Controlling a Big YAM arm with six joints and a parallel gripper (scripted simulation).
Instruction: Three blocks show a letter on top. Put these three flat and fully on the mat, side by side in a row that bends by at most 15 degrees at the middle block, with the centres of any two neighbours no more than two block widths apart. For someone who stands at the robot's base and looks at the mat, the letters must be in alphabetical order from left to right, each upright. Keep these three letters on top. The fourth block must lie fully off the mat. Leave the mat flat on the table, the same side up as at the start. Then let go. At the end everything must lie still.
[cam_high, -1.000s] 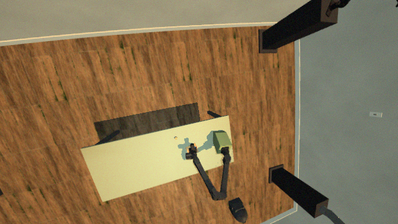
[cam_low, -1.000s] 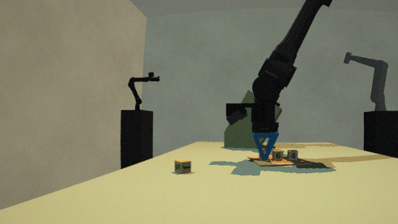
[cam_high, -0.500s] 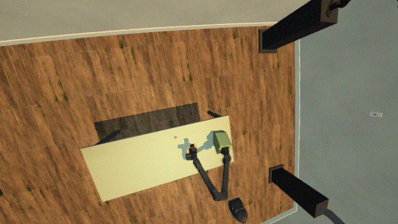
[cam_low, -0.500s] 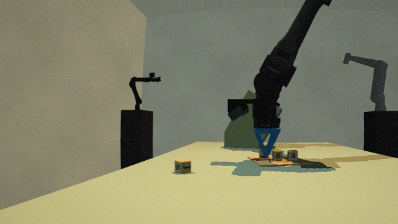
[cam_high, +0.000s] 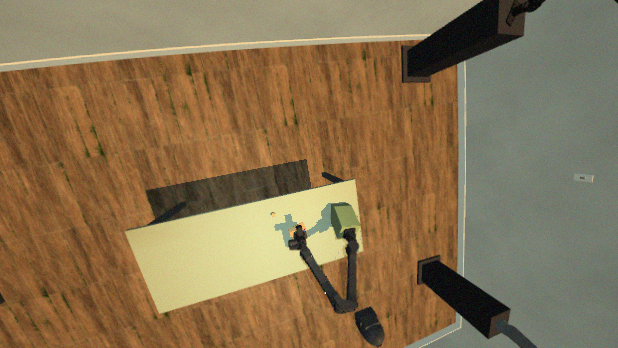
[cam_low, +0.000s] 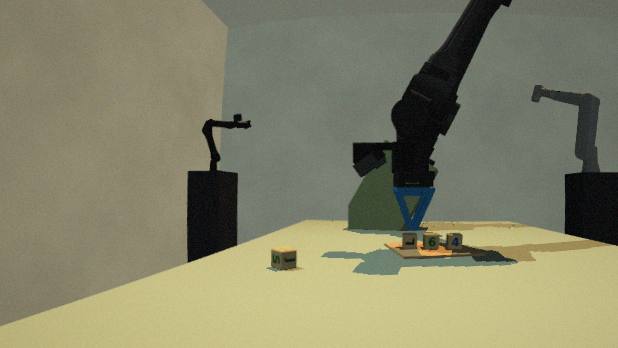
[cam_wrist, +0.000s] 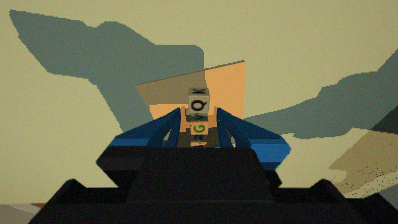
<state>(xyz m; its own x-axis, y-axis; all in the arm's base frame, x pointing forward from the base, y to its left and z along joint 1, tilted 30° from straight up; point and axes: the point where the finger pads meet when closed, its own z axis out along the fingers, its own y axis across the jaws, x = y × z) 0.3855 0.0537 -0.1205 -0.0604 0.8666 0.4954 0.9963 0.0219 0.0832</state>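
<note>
The orange mat lies 4 cm to the left of my hand and 4 cm below it. Round my hand: block: 8 cm to the left, 3 cm below.
</note>
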